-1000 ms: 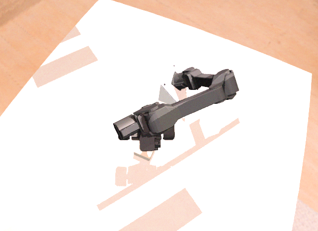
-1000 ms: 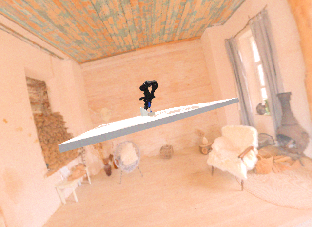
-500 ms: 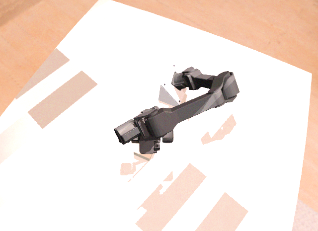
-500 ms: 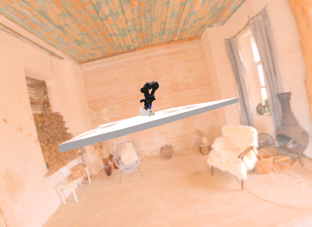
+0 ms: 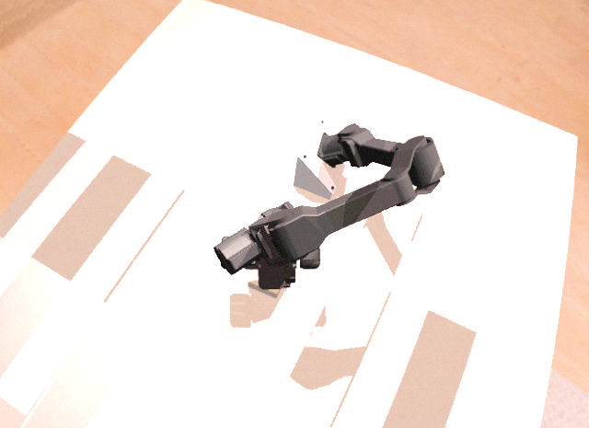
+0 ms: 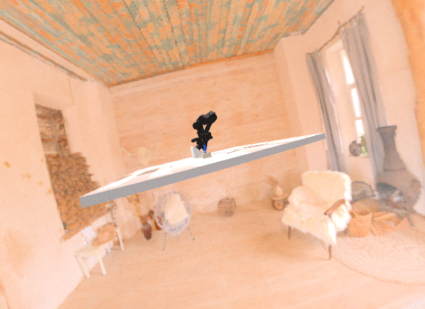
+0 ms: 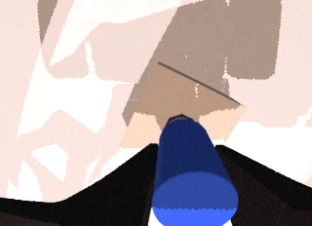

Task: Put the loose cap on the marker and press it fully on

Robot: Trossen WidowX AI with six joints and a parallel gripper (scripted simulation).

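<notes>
My gripper tip is now 1 cm below the blue cap. Round my gripper tip: holder block 5 cm below.
</notes>
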